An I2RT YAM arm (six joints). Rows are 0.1 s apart.
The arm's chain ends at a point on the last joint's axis. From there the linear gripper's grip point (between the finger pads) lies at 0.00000 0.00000 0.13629 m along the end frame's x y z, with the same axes.
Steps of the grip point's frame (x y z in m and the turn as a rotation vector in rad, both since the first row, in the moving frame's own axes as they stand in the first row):
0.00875 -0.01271 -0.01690 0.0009 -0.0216 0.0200
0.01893 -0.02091 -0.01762 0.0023 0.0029 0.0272
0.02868 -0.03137 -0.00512 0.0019 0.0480 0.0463
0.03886 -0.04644 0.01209 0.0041 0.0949 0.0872
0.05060 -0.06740 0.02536 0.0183 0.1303 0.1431
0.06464 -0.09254 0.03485 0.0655 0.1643 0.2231
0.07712 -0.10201 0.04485 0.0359 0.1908 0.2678
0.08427 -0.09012 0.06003 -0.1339 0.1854 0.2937
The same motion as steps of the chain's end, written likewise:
0.01169 -0.01256 -0.01687 0.0009 -0.0216 0.0200
0.01853 -0.02060 -0.01762 0.0023 0.0029 0.0272
0.02214 -0.03126 -0.00496 0.0019 0.0480 0.0463
0.02594 -0.04645 0.01270 0.0041 0.0949 0.0872
0.03278 -0.06619 0.02654 0.0183 0.1303 0.1431
0.04156 -0.08621 0.03697 0.0655 0.1643 0.2231
0.05094 -0.10066 0.04740 0.0359 0.1908 0.2678
0.06223 -0.11162 0.06355 -0.1339 0.1854 0.2937

